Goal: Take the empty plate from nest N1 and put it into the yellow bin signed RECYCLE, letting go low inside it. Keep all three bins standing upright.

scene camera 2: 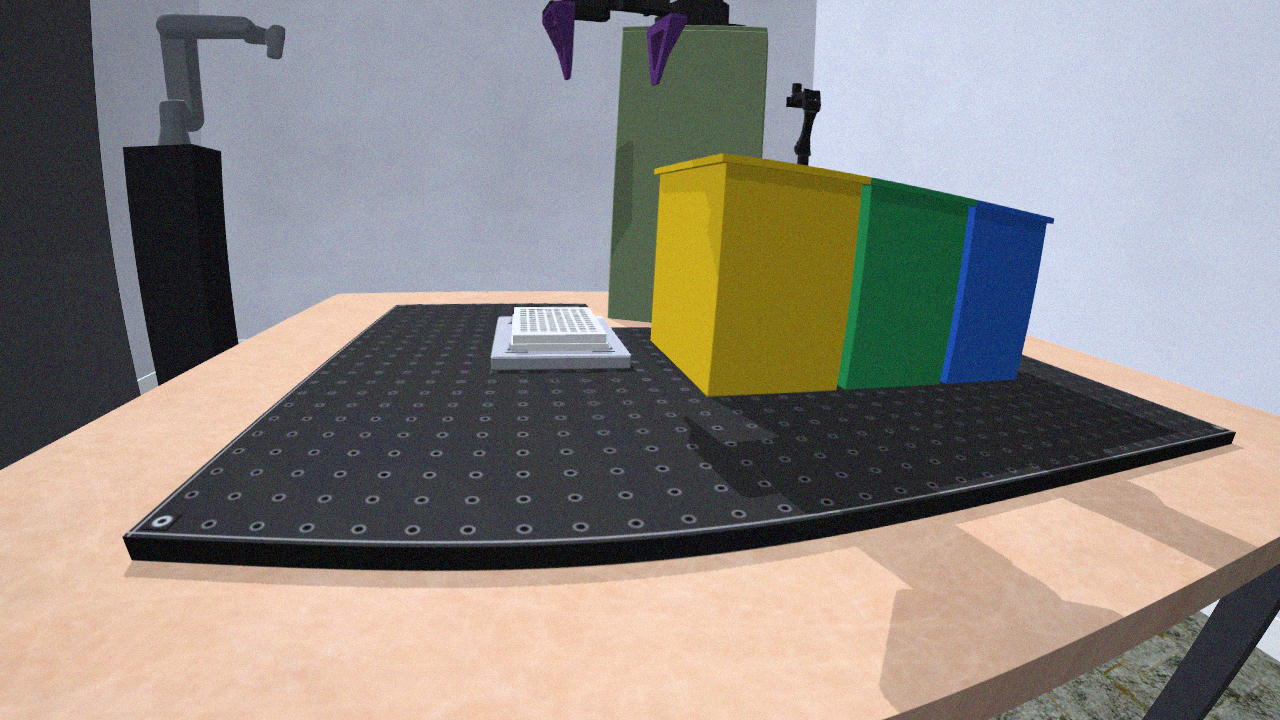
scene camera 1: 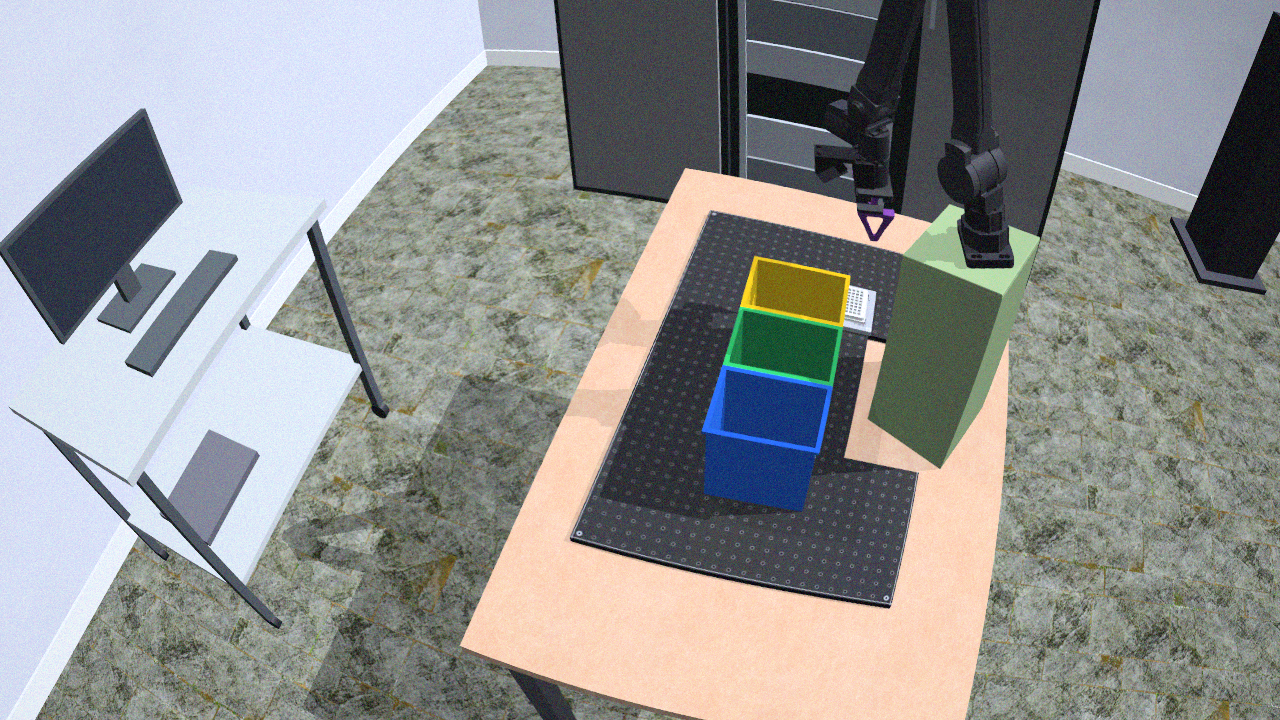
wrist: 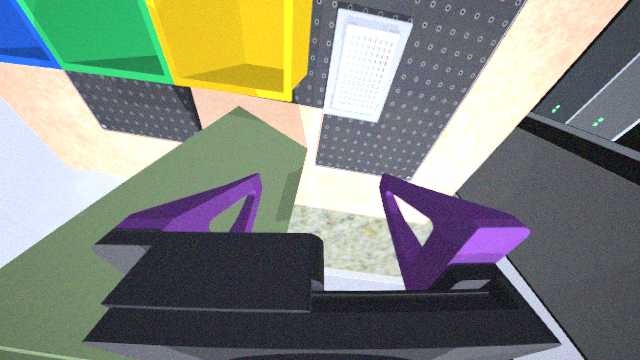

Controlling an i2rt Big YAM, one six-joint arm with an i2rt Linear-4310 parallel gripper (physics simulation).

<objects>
My gripper shows in scene camera 2, in scene camera 1 and in the wrist view (320, 180). A yellow bin shows in scene camera 2, in scene camera 1 and in the wrist view (259, 55). One and the same spot on the yellow bin: (scene camera 1: 773, 286) is (scene camera 2: 704, 232). One and the same spot on my gripper: (scene camera 2: 661, 37) is (scene camera 1: 882, 218).
</objects>
